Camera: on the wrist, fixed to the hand. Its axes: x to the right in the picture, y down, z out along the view.
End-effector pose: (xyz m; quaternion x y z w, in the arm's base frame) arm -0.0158 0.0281 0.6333 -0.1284 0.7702 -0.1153 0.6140
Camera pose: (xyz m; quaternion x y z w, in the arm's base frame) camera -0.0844 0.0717 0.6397 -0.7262 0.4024 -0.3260 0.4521
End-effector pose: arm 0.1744 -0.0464 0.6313 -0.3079 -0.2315 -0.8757 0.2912
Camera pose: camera 0.1781 -0.1155 0.5882 0.2479 0.2495 0.8184 0.4545
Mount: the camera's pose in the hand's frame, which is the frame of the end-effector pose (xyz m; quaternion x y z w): -0.0060 0.0427 -0.0692 -0.1831 -0.1430 -0.6557 0.7184
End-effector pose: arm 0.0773 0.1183 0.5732 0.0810 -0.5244 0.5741 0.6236
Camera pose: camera 0.0832 0.1772 0.5171 0.3699 -0.5179 -0.1041 0.7643
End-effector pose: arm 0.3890 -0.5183 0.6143 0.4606 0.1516 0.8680 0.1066
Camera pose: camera 0.3328 -0.5714 0.5885 0.3361 0.2368 0.5156 0.7518
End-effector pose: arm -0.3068 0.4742 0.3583 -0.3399 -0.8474 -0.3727 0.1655
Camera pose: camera -0.2708 0.4410 0.4234 -0.2279 0.7871 0.4828 0.3089
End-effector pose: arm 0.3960 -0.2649 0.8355 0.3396 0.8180 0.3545 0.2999
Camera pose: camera 0.3636 -0.2734 0.9098 -0.2966 0.7025 0.1592 0.6270
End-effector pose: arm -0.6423 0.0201 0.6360 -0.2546 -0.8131 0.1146 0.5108
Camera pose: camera -0.5660 0.0479 0.6436 0.2731 -0.8451 -0.3651 0.2792
